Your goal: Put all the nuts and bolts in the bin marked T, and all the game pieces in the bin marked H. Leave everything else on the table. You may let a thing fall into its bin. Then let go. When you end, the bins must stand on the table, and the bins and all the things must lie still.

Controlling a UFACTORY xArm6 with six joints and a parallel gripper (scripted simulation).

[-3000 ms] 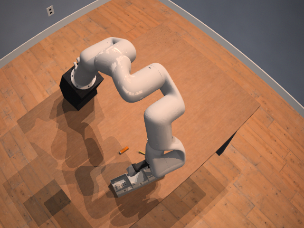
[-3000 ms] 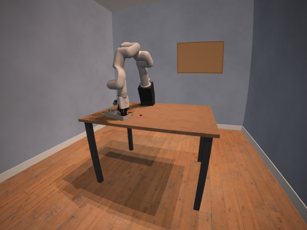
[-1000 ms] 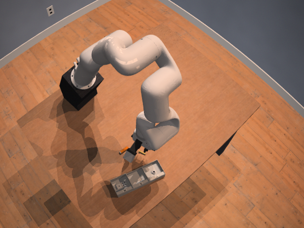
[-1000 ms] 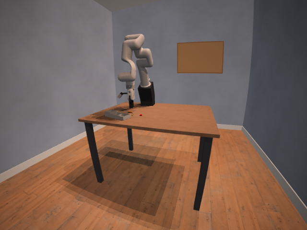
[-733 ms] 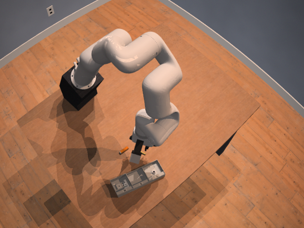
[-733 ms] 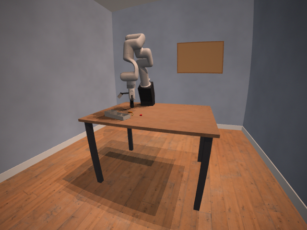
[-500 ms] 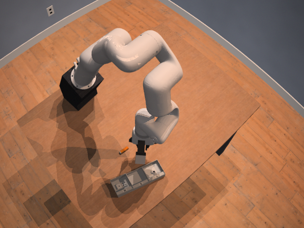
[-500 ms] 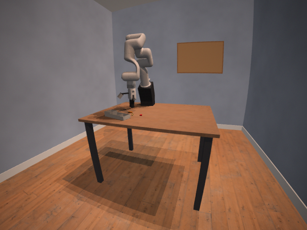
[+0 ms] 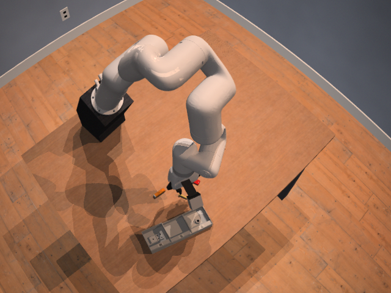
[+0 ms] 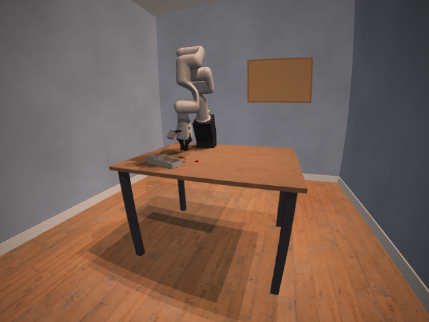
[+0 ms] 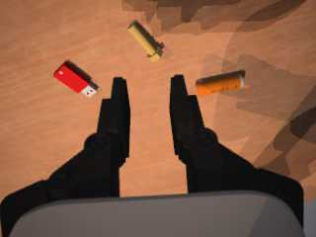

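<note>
My hand is 9 cm above the brass bolt and 1 cm past it. The rest, counted from my hand: grey hex nut: 12 cm ahead, 8 cm below, 1 cm to the right; orange cylinder: 9 cm below, 7 cm to the right, 6 cm behind; red USB stick: 9 cm below, 7 cm to the left, 3 cm behind.
</note>
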